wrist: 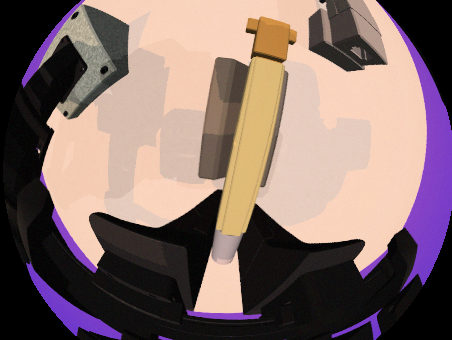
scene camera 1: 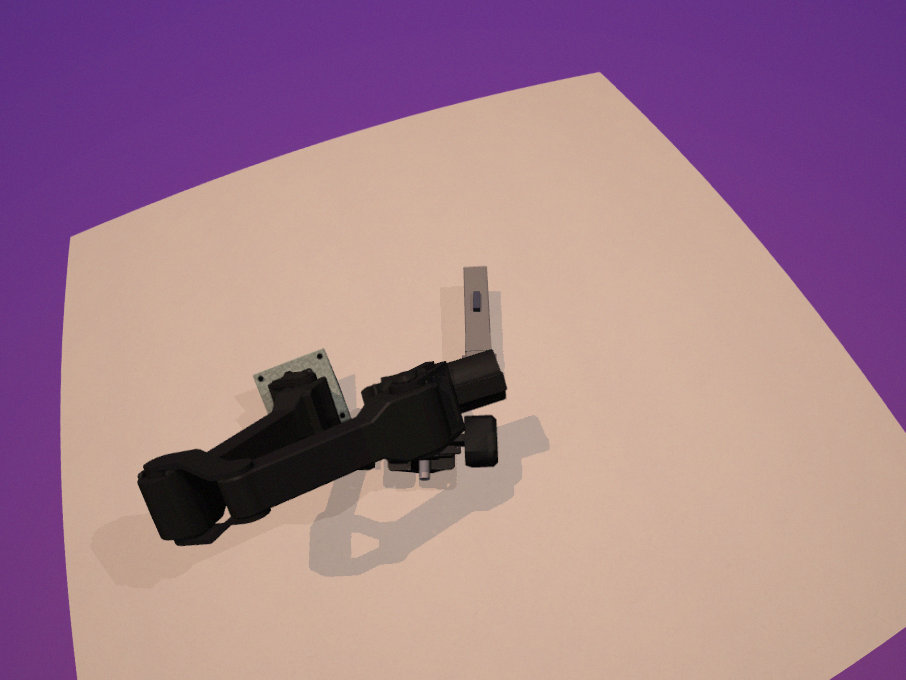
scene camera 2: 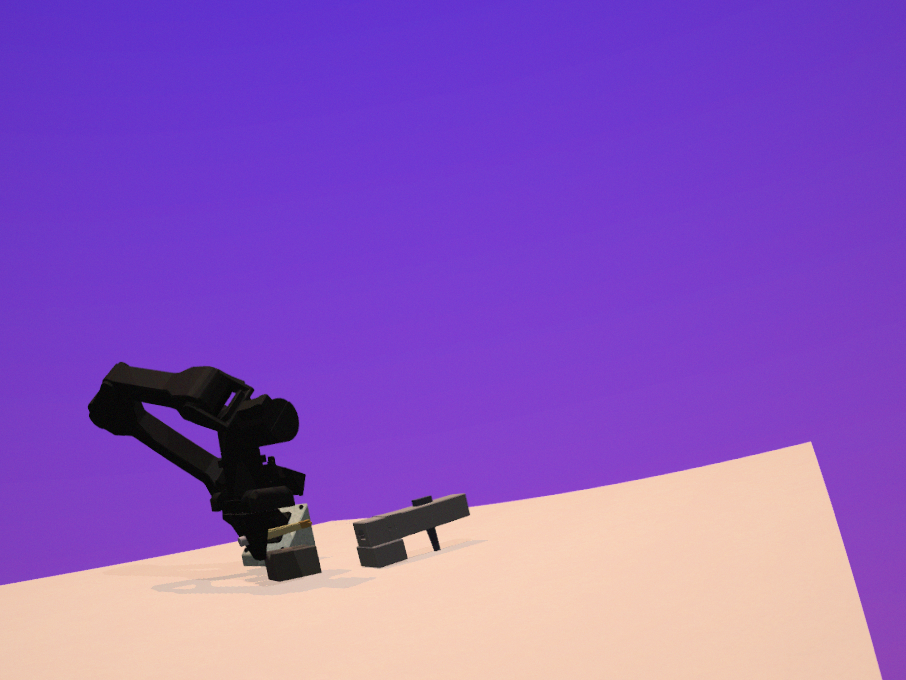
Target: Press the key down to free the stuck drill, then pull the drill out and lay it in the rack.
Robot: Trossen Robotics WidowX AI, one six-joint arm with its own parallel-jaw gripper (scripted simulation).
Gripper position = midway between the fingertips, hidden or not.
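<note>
My gripper (scene camera 2: 260,559) is holding a drill (wrist: 249,153). I can see the gripper (wrist: 229,197) from the wrist too, and scene camera 1 gives me another look at the gripper (scene camera 1: 427,470). There is a rack block (scene camera 2: 294,562) as well, and the wrist view also shows me the block (wrist: 224,100). A housing (scene camera 1: 477,324) is visible to me too.
</note>
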